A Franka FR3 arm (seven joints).
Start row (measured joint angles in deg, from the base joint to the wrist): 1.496 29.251 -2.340 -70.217 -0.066 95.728 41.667
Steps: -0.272 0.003 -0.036 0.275 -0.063 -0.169 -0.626; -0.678 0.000 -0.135 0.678 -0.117 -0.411 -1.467; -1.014 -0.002 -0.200 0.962 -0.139 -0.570 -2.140; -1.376 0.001 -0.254 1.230 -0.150 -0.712 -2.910; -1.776 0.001 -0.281 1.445 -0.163 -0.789 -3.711; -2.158 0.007 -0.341 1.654 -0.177 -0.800 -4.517; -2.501 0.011 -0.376 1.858 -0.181 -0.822 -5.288; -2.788 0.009 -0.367 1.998 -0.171 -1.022 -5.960
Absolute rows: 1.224 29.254 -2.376 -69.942 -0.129 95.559 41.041; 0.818 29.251 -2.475 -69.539 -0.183 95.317 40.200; 0.482 29.249 -2.540 -69.255 -0.205 95.158 39.527; 0.120 29.252 -2.594 -68.987 -0.216 95.016 38.757; -0.280 29.252 -2.621 -68.772 -0.229 94.939 37.956; -0.662 29.258 -2.681 -68.563 -0.243 94.928 37.150; -1.005 29.262 -2.716 -68.359 -0.247 94.906 36.379; -1.292 29.260 -2.707 -68.219 -0.237 94.706 35.707
